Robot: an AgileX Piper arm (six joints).
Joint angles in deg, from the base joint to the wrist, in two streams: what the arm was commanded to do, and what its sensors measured. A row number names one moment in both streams.
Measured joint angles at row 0:
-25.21 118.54 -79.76 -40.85 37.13 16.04
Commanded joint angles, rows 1 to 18:
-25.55 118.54 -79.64 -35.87 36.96 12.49
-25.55 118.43 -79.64 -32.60 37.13 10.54
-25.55 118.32 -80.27 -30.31 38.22 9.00
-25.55 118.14 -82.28 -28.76 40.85 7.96
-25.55 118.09 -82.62 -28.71 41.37 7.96
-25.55 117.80 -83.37 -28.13 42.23 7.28
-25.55 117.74 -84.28 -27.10 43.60 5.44
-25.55 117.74 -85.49 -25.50 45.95 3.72
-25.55 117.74 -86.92 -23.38 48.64 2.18
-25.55 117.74 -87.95 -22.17 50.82 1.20
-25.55 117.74 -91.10 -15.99 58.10 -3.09
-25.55 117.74 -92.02 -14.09 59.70 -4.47
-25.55 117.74 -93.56 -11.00 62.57 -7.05
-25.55 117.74 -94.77 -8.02 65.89 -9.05
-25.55 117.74 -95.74 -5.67 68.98 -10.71
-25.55 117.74 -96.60 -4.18 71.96 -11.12
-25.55 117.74 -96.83 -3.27 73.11 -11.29
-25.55 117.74 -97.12 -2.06 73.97 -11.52
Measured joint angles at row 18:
-25.21 118.49 -96.66 -3.90 69.04 -10.66
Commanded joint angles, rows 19 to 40:
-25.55 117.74 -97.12 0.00 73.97 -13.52
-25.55 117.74 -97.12 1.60 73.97 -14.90
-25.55 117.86 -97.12 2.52 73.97 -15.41
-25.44 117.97 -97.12 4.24 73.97 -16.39
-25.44 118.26 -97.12 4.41 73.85 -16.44
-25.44 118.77 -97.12 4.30 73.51 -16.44
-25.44 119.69 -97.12 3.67 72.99 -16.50
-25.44 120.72 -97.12 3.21 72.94 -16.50
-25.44 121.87 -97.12 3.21 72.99 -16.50
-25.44 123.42 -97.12 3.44 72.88 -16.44
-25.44 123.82 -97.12 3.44 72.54 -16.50
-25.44 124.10 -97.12 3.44 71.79 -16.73
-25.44 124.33 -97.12 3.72 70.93 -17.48
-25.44 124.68 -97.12 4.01 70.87 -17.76
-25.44 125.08 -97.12 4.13 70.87 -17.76
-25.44 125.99 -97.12 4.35 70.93 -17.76
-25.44 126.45 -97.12 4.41 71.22 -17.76
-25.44 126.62 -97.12 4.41 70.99 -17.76
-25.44 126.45 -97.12 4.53 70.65 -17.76
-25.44 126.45 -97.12 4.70 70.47 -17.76
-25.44 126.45 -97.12 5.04 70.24 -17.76
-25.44 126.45 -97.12 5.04 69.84 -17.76
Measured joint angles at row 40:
-25.21 126.57 -97.06 4.64 69.67 -17.13
